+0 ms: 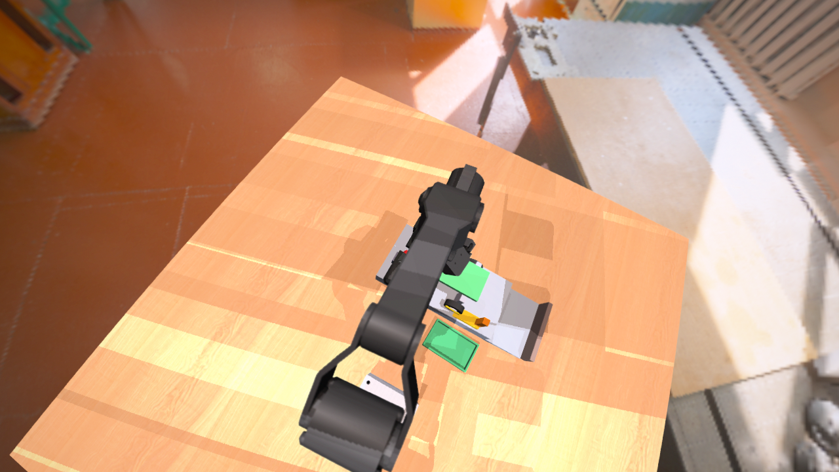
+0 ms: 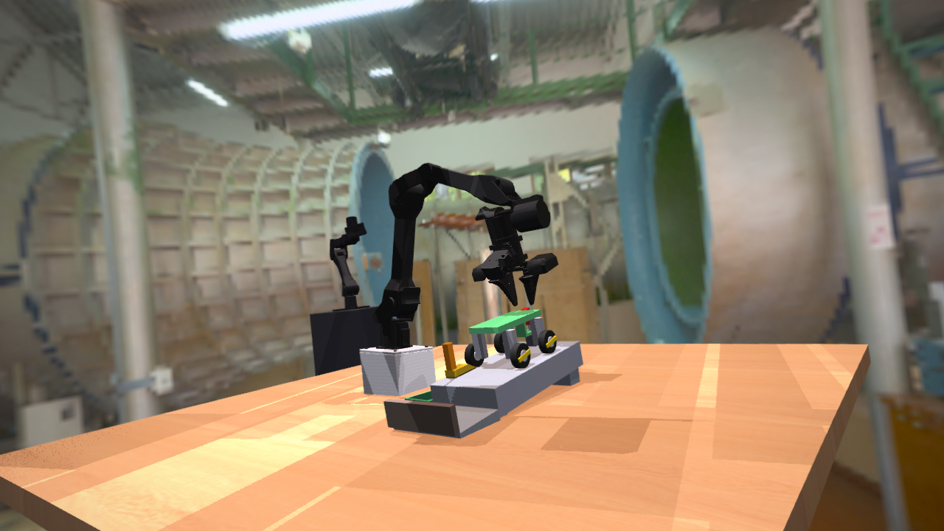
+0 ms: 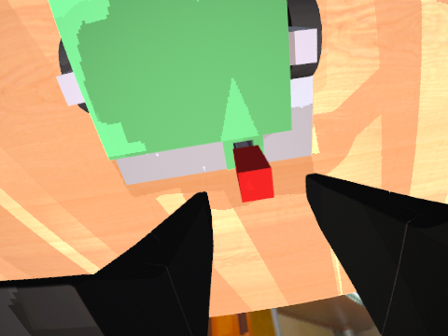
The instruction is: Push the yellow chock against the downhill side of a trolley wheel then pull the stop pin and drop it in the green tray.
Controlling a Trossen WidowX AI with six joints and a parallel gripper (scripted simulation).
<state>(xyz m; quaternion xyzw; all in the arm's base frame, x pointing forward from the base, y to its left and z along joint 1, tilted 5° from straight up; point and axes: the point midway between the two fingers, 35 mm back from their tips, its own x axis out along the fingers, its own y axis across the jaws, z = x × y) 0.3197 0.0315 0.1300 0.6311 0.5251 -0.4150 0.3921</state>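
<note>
Right now my gripper tip is 5 cm above the stop pin and 1 cm to the right of it. From my gripper tip the other things lie so: yellow chock: 18 cm to the right, 9 cm below, 7 cm behind; then trolley: 9 cm to the right, 6 cm below, 1 cm ahead; then grey ramp: 13 cm below, 10 cm to the right, 1 cm ahead.
</note>
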